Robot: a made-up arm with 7 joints. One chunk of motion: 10 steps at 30 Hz.
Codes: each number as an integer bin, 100 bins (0 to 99) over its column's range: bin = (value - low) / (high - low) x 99, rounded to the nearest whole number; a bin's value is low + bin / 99 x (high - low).
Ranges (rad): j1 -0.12..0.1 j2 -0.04..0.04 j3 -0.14..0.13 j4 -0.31..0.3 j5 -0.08..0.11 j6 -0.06..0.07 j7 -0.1..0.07
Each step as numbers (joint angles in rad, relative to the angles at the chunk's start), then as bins.
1 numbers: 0.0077 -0.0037 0.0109 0.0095 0.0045 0.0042 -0.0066
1 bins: 57 45 55 52 44 49 54
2 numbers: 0.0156 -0.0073 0.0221 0.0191 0.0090 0.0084 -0.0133
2 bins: 61 40 59 53 46 52 50
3 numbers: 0.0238 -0.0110 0.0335 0.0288 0.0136 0.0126 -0.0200
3 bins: 65 36 64 55 49 55 47
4 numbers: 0.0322 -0.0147 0.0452 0.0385 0.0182 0.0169 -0.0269
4 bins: 68 31 68 57 51 59 43
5 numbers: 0.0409 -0.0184 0.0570 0.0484 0.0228 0.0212 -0.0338
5 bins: 72 27 72 58 54 62 39
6 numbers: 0.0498 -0.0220 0.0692 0.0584 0.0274 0.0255 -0.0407
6 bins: 76 22 77 60 56 65 35
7 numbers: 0.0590 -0.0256 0.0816 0.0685 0.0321 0.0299 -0.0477
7 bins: 81 18 81 61 58 68 30
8 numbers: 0.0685 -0.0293 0.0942 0.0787 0.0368 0.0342 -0.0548
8 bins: 85 13 86 63 61 72 26
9 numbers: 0.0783 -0.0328 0.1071 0.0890 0.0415 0.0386 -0.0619
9 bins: 89 9 91 65 63 75 22
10 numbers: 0.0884 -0.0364 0.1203 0.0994 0.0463 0.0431 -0.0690
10 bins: 94 4 95 66 66 79 18
